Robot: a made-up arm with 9 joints. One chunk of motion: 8 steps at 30 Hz.
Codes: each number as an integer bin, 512 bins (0 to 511) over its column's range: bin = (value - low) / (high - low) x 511, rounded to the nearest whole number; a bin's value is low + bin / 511 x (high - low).
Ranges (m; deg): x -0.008..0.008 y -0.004..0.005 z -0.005..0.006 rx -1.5..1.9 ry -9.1..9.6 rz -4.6..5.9
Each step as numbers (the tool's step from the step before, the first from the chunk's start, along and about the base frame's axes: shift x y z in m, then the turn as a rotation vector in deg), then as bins.
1 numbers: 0.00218 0.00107 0.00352 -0.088 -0.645 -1.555
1 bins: 325 288 396 212 231 148
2 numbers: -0.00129 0.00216 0.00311 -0.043 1.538 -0.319
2 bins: 214 350 377 219 291 208
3 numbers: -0.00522 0.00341 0.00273 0.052 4.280 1.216
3 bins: 89 421 359 233 366 283
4 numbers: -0.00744 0.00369 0.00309 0.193 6.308 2.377
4 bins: 18 437 376 254 421 340
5 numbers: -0.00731 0.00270 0.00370 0.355 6.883 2.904
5 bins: 22 380 404 279 437 365
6 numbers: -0.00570 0.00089 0.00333 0.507 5.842 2.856
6 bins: 73 278 387 302 408 363
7 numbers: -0.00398 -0.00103 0.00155 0.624 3.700 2.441
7 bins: 128 169 304 319 350 343
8 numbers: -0.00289 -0.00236 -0.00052 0.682 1.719 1.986
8 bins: 163 93 208 328 296 321
